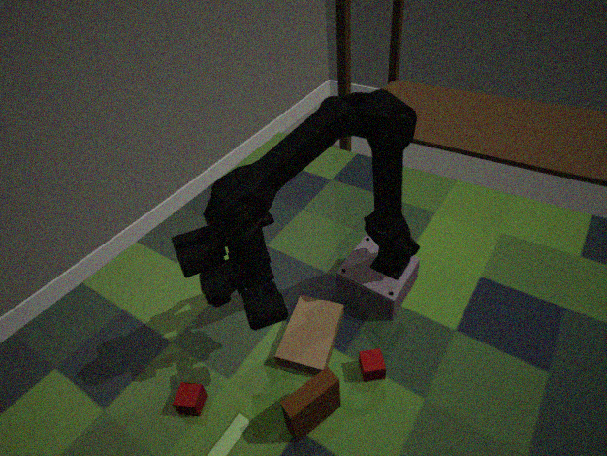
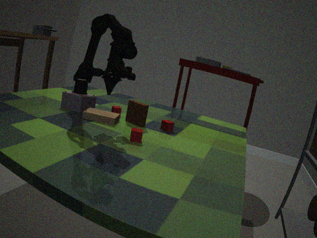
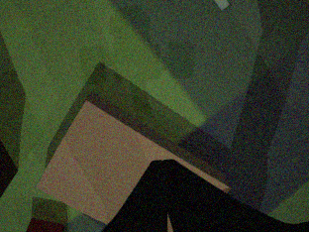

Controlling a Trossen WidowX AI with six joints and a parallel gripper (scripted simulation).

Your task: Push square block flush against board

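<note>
My gripper tip is 7 cm short of the dark brown square block, 15 cm to the right of it and 8 cm above it. Also, from my gripper tip: tan board 6 cm behind, 6 cm to the left, 11 cm below.
</note>
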